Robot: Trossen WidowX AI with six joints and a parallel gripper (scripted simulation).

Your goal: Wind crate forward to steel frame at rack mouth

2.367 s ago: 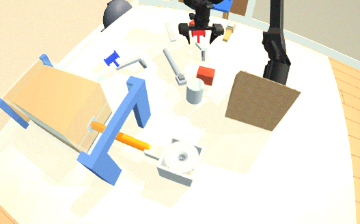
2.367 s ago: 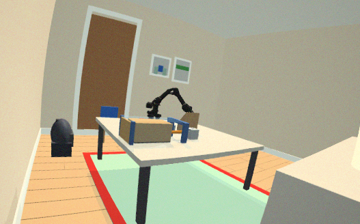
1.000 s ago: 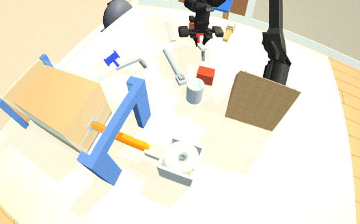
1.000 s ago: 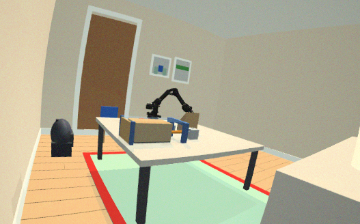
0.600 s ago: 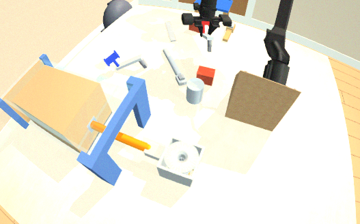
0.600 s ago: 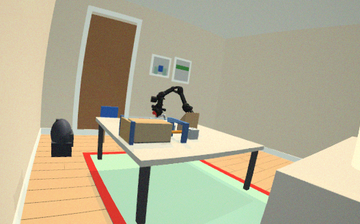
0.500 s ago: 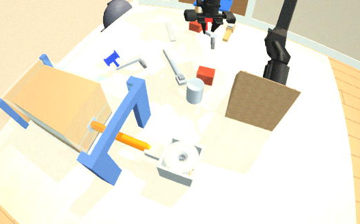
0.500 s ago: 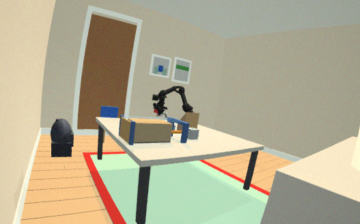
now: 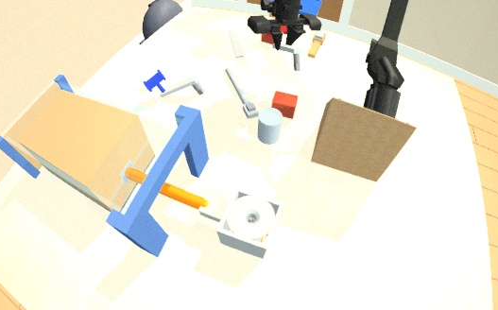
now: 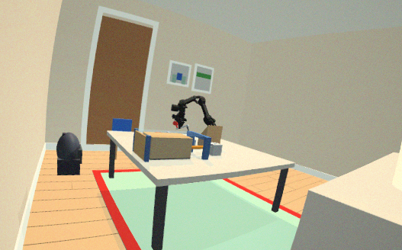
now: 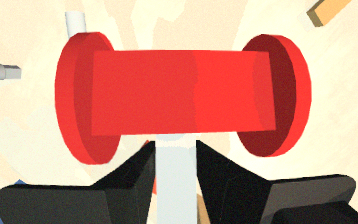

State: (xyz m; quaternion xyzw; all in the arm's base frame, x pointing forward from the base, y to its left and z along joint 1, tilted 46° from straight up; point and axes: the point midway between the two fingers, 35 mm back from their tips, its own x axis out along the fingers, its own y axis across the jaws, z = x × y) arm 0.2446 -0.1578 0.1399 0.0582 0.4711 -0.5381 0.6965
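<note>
The winch handle lies 20 mm above my gripper tip, 10 mm to the left of it and 10 mm behind it. The rest, counted from my gripper tip: grey L-shaped key 280 mm ahead, 130 mm to the left, 100 mm below; red spool-shaped grip 30 mm to the right, 30 mm above, 20 mm ahead; grey bar 200 mm ahead, 190 mm to the right, 130 mm below.
</note>
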